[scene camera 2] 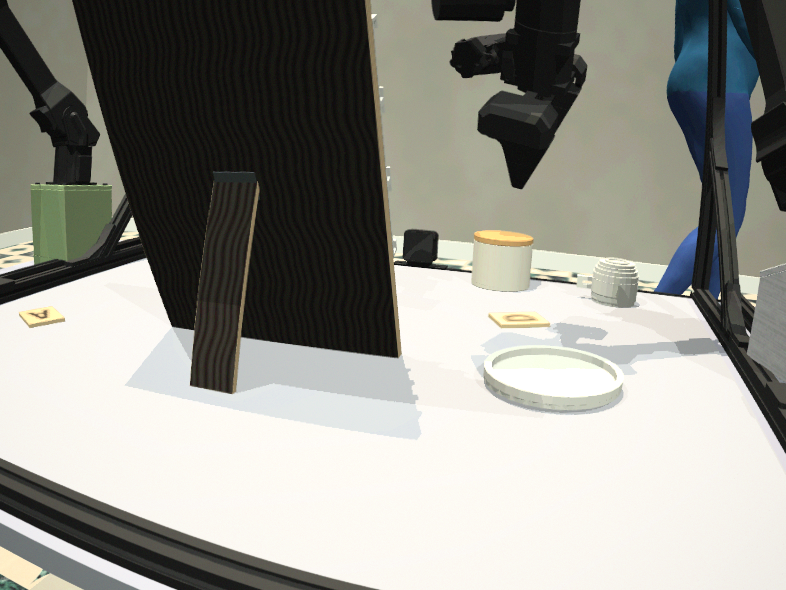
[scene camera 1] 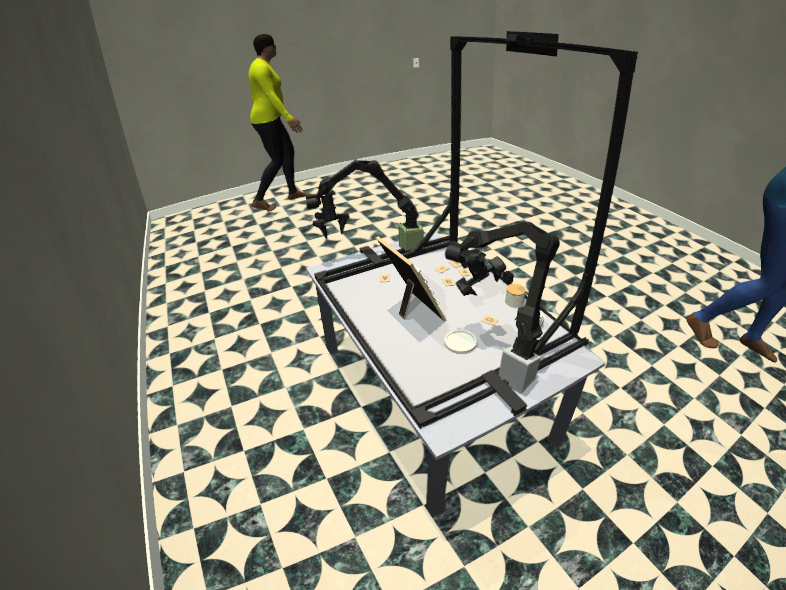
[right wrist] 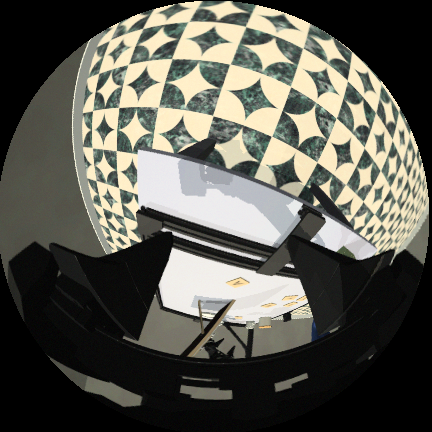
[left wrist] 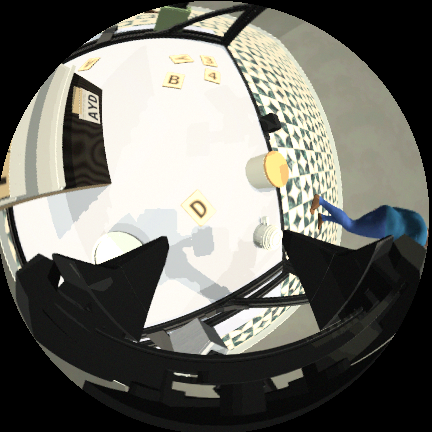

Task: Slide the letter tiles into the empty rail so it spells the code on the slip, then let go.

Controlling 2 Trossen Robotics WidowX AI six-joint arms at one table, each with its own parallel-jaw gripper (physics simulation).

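Frame: origin at the left arm's base, x left, y back, z up, level; millimetres.
Seen in the pictures: left gripper, fingertip midpoint: [scene camera 2: 530, 165] [scene camera 1: 486, 288] [right wrist: 229, 341] [left wrist: 226, 239]; right gripper, fingertip midpoint: [scene camera 1: 334, 236] [right wrist: 232, 239]; left arm's base at its link origin: [scene camera 1: 522, 353]; right arm's base at its link origin: [scene camera 2: 70, 184] [scene camera 1: 410, 225].
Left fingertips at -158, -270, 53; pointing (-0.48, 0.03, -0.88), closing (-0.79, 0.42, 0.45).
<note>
Pixels of each thing's top centre, then the offset from my left fingertips to it, as dx, dy, dz. "*": a spot on its surface instead.
- slip at its top centre: [left wrist: 84, 96] +56, -286, -108
- D tile at its top centre: [scene camera 2: 519, 318] [left wrist: 198, 207] [scene camera 1: 489, 319] -38, +8, -169
- Tiles B at its top centre: [left wrist: 173, 79] -137, -293, -169
- seeming Y at its top centre: [left wrist: 181, 57] -201, -387, -169
- shallow round dish at its top centre: [scene camera 2: 555, 368] [left wrist: 119, 263] [scene camera 1: 460, 340] +147, +5, -158
- orange-lidded canister at its top centre: [scene camera 2: 503, 235] [left wrist: 278, 168] [scene camera 1: 516, 288] [right wrist: 264, 327] -214, +14, -105
- ribbed white jar at its top centre: [scene camera 2: 610, 259] [left wrist: 276, 235] -150, +149, -118
- black block at a spot on its surface: [scene camera 2: 420, 246] [left wrist: 268, 122] * -308, -93, -142
A dark board [scene camera 1: 412, 279] [scene camera 2: 253, 114] leans on a back strut; pale rails [left wrist: 55, 135] cross its front in the left wrist view, beside a slip [left wrist: 93, 106] reading AYD. Rail contents are mostly hidden. The D tile [scene camera 1: 489, 320] [scene camera 2: 519, 318] [left wrist: 198, 208] lies flat on the table. The A tile [scene camera 1: 384, 278] [scene camera 2: 41, 316] [right wrist: 238, 282] lies on the board's far side. Tiles B [left wrist: 173, 80], 4 [left wrist: 212, 76], 3 [left wrist: 209, 60] and a seeming Y [left wrist: 181, 58] are grouped. My left gripper [scene camera 1: 487, 282] [left wrist: 226, 239] is open, high above the table near D. My right gripper [scene camera 1: 334, 233] [right wrist: 232, 239] is open beyond the table's far-left end.
A shallow round dish [scene camera 2: 552, 400] lies near D. An orange-lidded canister [scene camera 1: 514, 295] [scene camera 2: 501, 263] [left wrist: 257, 172], a ribbed white jar [scene camera 2: 614, 280] [left wrist: 266, 236] and a black block [scene camera 2: 420, 246] [left wrist: 270, 122] stand along one edge. A black overhead frame [scene camera 1: 455, 139] rises there.
</note>
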